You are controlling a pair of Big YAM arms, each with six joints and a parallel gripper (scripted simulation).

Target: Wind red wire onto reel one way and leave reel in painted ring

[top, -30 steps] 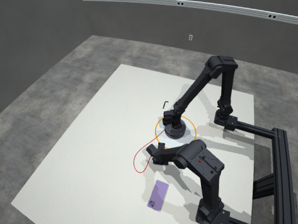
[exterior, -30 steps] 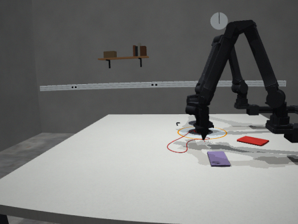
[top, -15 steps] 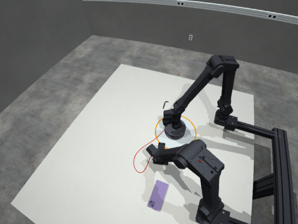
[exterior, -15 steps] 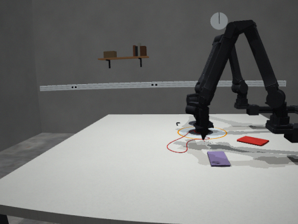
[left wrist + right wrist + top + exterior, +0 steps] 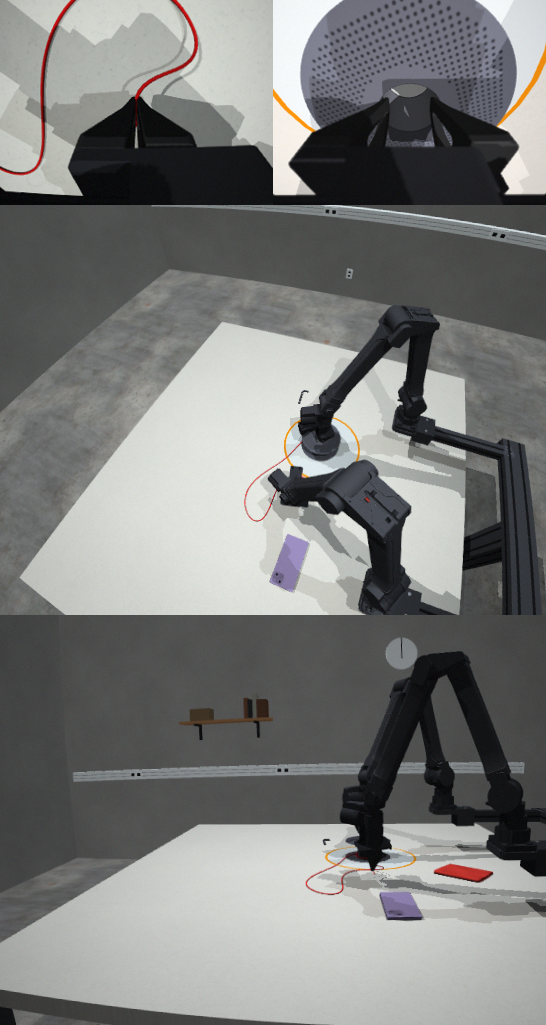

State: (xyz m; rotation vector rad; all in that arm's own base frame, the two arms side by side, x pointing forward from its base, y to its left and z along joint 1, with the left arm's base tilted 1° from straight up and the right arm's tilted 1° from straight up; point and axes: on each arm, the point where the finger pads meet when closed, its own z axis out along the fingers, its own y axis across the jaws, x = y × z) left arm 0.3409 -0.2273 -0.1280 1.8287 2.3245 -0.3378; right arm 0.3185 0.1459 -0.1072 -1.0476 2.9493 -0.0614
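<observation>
Right now my right hand is 6 cm above the orange painted ring and 1 cm past it. From my right hand the other things lie so: dark grey reel 3 cm below; then small black hex key 26 cm to the right, 16 cm ahead, 6 cm below.
</observation>
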